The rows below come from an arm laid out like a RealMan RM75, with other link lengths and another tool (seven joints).
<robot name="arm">
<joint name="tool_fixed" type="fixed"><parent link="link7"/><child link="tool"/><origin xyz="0.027 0.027 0.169" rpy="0 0.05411 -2.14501"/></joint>
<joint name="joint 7" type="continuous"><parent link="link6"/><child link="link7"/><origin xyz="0 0 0.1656" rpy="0 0 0"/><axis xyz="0 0 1"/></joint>
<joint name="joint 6" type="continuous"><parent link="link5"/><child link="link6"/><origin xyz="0 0 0" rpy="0 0 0"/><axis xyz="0 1 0"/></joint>
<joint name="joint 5" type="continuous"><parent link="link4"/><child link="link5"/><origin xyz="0 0 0.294" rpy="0 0 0"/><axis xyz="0 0 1"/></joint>
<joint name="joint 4" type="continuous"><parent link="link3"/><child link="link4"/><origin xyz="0 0 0" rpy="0 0 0"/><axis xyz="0 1 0"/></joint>
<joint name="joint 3" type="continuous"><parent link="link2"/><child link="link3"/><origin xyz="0 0 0.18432" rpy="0 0 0"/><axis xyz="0 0 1"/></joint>
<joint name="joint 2" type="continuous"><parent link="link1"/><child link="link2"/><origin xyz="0 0 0" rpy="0 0 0"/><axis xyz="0 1 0"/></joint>
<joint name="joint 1" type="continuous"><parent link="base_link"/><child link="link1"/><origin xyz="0 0 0.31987" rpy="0 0 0"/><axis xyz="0 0 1"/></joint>
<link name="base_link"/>
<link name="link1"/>
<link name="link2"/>
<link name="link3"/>
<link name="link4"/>
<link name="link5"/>
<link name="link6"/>
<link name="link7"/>
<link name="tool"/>
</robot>
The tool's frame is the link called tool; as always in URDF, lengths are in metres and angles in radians. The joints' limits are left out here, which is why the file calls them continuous.
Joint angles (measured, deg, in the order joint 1, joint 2, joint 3, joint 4, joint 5, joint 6, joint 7), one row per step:
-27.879 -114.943 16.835 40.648 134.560 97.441 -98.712
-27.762 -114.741 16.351 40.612 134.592 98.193 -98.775
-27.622 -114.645 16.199 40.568 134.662 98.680 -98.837
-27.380 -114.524 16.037 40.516 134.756 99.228 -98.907
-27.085 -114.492 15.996 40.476 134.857 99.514 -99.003
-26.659 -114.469 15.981 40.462 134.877 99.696 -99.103
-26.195 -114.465 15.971 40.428 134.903 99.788 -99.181
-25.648 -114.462 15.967 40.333 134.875 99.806 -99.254
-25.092 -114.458 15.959 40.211 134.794 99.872 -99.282
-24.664 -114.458 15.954 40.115 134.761 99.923 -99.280
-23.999 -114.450 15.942 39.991 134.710 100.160 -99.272
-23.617 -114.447 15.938 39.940 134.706 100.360 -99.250
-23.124 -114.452 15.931 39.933 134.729 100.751 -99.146
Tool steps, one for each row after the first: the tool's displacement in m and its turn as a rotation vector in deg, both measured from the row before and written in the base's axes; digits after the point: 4 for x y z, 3 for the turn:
0.0009 -0.0023 0.0027 -0.058 -0.512 0.029
0.0003 -0.0024 0.0007 -0.236 -0.290 0.049
-0.0003 -0.0031 0.0008 -0.279 -0.305 0.140
-0.0013 -0.0027 -0.0002 -0.256 -0.174 0.292
-0.0024 -0.0026 0.0001 -0.140 -0.138 0.439
-0.0029 -0.0025 -0.0002 -0.105 -0.103 0.506
-0.0034 -0.0026 -0.0003 -0.053 -0.135 0.620
-0.0030 -0.0028 -0.0002 -0.038 -0.199 0.562
-0.0024 -0.0023 -0.0003 -0.049 -0.131 0.419
-0.0031 -0.0041 -0.0003 -0.147 -0.276 0.566
-0.0016 -0.0027 -0.0002 -0.130 -0.163 0.278
-0.0015 -0.0040 -0.0002 -0.220 -0.209 0.222

